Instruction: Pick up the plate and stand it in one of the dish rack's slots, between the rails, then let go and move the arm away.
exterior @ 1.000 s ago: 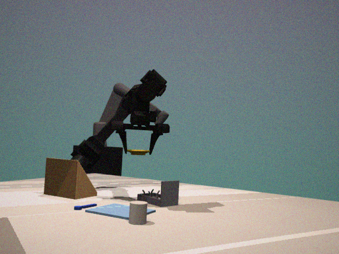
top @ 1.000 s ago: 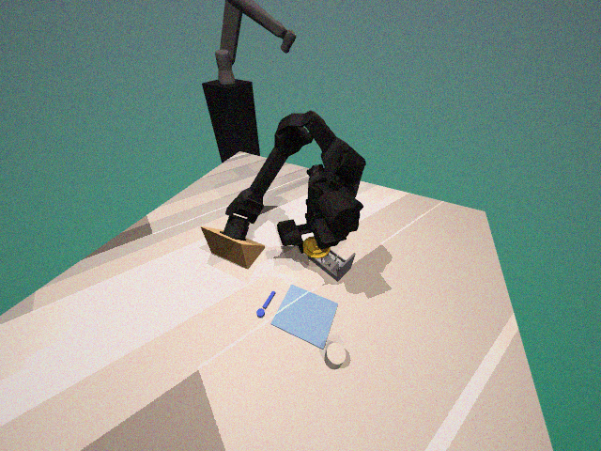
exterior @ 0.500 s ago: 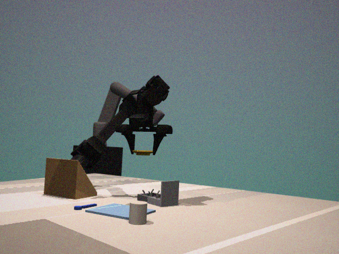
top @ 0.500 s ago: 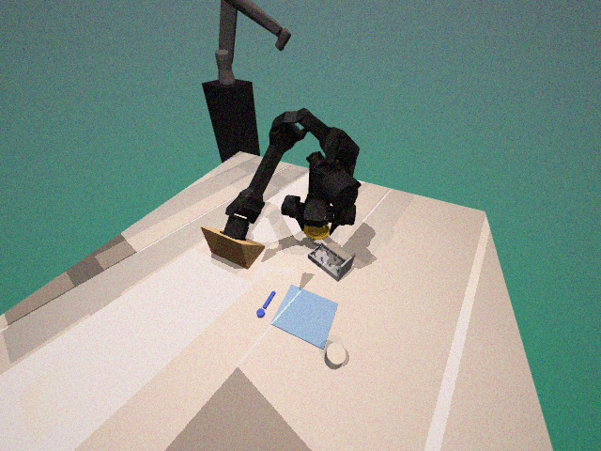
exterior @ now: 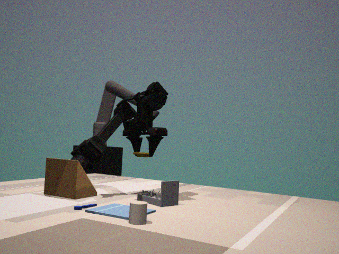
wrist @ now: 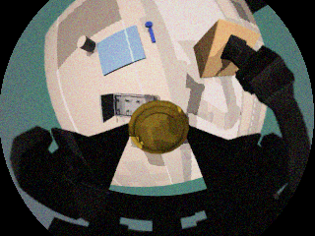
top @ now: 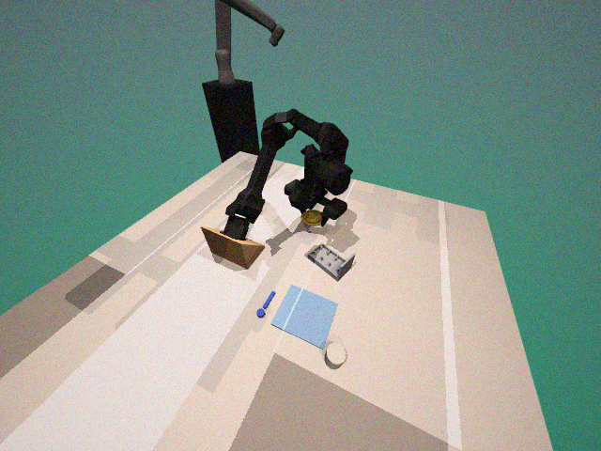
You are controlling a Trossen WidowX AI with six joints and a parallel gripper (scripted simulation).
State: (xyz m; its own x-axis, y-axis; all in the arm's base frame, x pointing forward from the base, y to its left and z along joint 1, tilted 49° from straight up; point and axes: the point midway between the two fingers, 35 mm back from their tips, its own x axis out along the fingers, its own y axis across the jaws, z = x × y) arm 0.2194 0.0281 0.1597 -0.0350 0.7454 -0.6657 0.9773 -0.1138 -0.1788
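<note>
Now: the dish rack 13 cm below my gripper tip, 8 cm ahead of it and 2 cm to the right of it. Round my gripper tip: light blue mat 21 cm to the right, 15 cm below, 9 cm ahead; then yellow plate 1 cm above; then blue spoon 25 cm to the right, 15 cm below, 2 cm behind.
</note>
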